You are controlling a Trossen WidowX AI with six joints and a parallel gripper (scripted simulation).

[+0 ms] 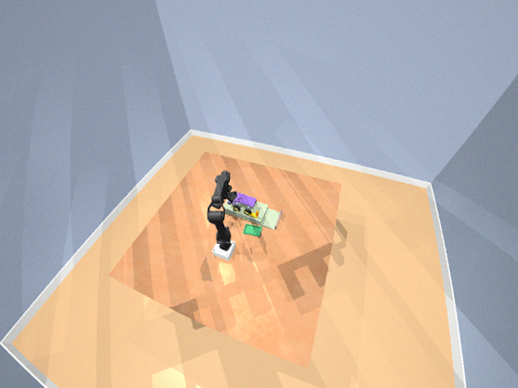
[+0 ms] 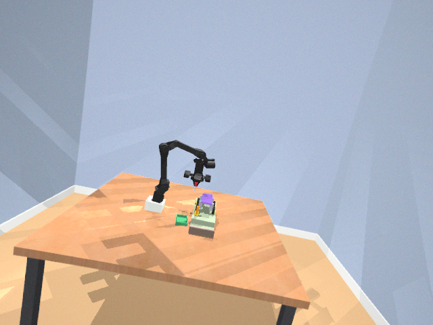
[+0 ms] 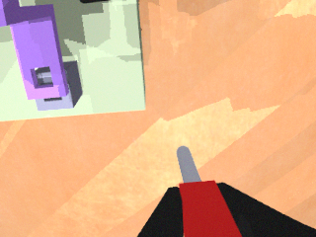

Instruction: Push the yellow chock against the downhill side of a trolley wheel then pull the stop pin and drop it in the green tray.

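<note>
Now: the green tray 240 mm to the right of my gripper tip and 180 mm below it. Also, from my gripper tip: trolley (120 mm ahead, 110 mm to the right, 60 mm below); then ramp (130 mm below, 120 mm ahead, 110 mm to the right); then red-headed stop pin (right at my gripper tip).
</note>
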